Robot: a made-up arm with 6 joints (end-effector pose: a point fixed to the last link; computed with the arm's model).
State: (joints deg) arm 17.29 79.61 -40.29 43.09 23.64 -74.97
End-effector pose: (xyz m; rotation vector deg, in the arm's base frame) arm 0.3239 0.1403 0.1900 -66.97 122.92 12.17
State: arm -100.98 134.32 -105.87 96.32 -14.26 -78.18
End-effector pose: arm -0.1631 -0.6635 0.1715 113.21 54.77 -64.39
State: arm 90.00 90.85 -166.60 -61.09 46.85 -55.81
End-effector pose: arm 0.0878 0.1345 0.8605 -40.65 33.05 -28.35
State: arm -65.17 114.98 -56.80 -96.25 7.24 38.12
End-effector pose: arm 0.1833 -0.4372 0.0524 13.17 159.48 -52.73
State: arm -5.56 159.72 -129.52 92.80 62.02 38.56
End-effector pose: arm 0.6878 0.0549 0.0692 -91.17 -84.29 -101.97
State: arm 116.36 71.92 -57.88 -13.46 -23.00 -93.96
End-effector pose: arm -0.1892 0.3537 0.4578 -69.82 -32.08 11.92
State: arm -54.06 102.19 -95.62 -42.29 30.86 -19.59
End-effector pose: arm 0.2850 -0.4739 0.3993 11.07 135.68 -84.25
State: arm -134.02 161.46 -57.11 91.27 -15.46 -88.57
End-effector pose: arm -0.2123 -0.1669 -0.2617 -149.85 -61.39 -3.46
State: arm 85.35 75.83 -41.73 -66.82 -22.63 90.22
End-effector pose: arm -0.0175 0.3856 0.2756 -78.93 103.07 87.78
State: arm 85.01 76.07 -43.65 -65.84 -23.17 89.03
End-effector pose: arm -0.0153 0.3922 0.2895 -77.91 100.66 89.22
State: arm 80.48 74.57 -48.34 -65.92 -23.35 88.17
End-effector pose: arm 0.0164 0.3988 0.3353 -71.34 94.96 89.68
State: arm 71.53 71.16 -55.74 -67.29 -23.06 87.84
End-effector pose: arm 0.0768 0.3867 0.4151 -60.04 85.71 86.90
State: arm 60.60 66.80 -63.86 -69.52 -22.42 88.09
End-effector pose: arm 0.1361 0.3417 0.5057 -48.37 75.25 80.01
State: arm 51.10 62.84 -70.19 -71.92 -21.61 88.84
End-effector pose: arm 0.1673 0.2841 0.5760 -39.86 66.96 71.80
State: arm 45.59 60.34 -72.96 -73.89 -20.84 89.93
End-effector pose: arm 0.1761 0.2470 0.6083 -35.52 63.23 66.25
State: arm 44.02 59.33 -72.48 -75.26 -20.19 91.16
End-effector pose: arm 0.1793 0.2372 0.6088 -34.27 63.69 64.39
